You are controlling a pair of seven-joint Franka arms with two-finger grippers.
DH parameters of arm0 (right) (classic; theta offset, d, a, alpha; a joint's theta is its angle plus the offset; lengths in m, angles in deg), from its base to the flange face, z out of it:
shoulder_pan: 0 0.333 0 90
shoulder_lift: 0 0 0 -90
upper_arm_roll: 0 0.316 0.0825 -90
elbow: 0 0 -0.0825 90
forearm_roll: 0 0.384 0 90
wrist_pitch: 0 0 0.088 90
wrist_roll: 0 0.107 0 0
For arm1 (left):
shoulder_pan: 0 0.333 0 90
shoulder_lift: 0 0 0 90
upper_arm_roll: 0 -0.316 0.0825 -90
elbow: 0 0 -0.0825 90
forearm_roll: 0 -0.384 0 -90
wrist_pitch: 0 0 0.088 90
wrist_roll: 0 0.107 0 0
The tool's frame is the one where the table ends.
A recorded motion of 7 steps. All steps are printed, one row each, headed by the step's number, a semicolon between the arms.
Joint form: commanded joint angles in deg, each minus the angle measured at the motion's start. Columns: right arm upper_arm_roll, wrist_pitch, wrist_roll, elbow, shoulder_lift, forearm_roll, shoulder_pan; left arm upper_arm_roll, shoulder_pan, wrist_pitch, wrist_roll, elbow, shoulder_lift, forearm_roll.
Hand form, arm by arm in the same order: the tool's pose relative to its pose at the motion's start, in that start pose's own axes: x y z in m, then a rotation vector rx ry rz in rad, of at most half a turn. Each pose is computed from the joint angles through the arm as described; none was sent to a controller.
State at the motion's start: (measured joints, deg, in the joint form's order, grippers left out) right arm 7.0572 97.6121 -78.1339 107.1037 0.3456 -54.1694 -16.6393; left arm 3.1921 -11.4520 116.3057 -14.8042 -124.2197 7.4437 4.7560
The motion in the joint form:
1: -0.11 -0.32 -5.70 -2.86 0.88 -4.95 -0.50; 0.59 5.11 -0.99 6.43 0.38 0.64 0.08
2: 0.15 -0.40 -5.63 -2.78 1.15 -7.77 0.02; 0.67 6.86 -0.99 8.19 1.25 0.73 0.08
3: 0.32 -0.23 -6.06 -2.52 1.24 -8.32 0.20; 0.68 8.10 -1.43 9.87 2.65 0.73 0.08
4: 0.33 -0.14 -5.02 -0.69 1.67 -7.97 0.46; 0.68 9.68 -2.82 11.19 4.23 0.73 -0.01
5: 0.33 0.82 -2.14 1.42 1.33 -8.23 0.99; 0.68 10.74 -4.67 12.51 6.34 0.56 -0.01
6: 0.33 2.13 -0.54 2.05 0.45 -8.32 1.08; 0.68 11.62 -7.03 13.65 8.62 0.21 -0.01
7: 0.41 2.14 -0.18 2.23 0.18 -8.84 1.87; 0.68 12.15 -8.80 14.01 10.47 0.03 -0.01
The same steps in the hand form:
1: -0.0375 0.0000 -0.0147 -0.0355 -0.0880 -0.0506; 0.0085 -0.0381 -0.0098 -0.0017 0.0055 0.0340
2: -0.0391 0.0003 -0.0225 -0.0535 -0.1383 -0.0595; 0.0141 -0.0513 -0.0187 -0.0048 0.0239 0.0369
3: -0.0368 0.0005 -0.0249 -0.0607 -0.1481 -0.0740; 0.0195 -0.0606 -0.0304 -0.0073 0.0418 0.0467
4: -0.0254 -0.0029 -0.0204 -0.0534 -0.1421 -0.0785; 0.0238 -0.0732 -0.0423 -0.0066 0.0470 0.0449
5: -0.0055 -0.0017 -0.0134 -0.0589 -0.1414 -0.0711; 0.0278 -0.0810 -0.0561 -0.0074 0.0497 0.0521
6: 0.0066 0.0033 -0.0078 -0.0707 -0.1350 -0.0682; 0.0312 -0.0874 -0.0688 -0.0078 0.0431 0.0594
7: 0.0140 0.0052 -0.0122 -0.0819 -0.1437 -0.0780; 0.0332 -0.0909 -0.0803 -0.0086 0.0418 0.0588

